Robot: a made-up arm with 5 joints.
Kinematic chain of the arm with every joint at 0, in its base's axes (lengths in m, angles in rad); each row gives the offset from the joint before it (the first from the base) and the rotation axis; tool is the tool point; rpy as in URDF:
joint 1: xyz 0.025 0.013 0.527 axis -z
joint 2: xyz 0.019 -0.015 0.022 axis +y
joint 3: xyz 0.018 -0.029 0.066 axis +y
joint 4: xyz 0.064 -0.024 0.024 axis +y
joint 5: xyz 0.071 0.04 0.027 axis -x
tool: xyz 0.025 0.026 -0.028 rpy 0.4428 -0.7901 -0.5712
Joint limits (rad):
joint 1: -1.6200..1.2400
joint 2: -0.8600..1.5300
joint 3: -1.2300..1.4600
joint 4: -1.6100..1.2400
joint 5: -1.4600..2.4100
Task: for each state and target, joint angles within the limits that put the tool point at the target. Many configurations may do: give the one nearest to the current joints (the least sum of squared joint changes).
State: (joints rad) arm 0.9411 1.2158 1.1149 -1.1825 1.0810
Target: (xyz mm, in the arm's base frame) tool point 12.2 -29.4 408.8
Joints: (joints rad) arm 0.8889 1.2412 1.4568 -1.0781 0.9771
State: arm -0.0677 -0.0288 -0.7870 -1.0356 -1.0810
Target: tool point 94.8 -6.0 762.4
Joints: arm 0.3847 0.1704 -0.6440 -0.9359 -1.1151
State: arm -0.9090 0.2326 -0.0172 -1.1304 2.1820
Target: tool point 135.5 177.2 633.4
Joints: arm -1.3175 0.4231 0.5481 -1.5551 2.1760
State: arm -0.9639 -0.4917 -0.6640 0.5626 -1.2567
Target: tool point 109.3 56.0 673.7
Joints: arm -0.3644 -0.8600 -0.1415 1.2400 -0.7578
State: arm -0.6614 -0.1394 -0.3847 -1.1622 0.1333
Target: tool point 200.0 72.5 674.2
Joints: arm -0.3653 0.0936 0.2805 -1.1288 0.1649
